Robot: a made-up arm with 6 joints.
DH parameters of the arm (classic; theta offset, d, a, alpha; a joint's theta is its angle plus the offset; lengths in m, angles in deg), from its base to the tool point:
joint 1: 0 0.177 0 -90
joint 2: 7.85 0 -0.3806 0
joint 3: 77.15 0 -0.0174 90
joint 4: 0 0.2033 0 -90
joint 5: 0 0 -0.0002 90
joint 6: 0 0.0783 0 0
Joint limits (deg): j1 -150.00..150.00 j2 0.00..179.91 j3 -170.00..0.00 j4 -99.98..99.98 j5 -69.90..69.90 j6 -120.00..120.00
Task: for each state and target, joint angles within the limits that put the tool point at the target. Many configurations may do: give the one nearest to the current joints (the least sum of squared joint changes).
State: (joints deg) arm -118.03 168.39 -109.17 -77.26 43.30 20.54
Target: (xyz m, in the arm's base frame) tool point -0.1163 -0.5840 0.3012
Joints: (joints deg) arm -96.59 143.89 -124.75 -79.89 39.19 20.54
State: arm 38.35 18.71 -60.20 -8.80 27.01 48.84
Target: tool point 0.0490 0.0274 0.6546
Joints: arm 34.25 53.63 -81.25 -11.18 19.09 48.84
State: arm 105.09 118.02 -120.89 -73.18 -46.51 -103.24
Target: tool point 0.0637 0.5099 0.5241
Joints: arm 77.49 124.14 -125.79 -71.02 -40.52 -103.24
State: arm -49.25 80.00 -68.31 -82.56 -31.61 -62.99
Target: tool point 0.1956 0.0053 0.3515
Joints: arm -13.21 85.61 -25.89 -90.39 -39.39 -62.99
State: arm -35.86 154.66 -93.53 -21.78 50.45 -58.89
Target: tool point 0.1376 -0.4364 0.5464
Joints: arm -69.38 113.50 -124.62 -28.06 42.63 -58.89
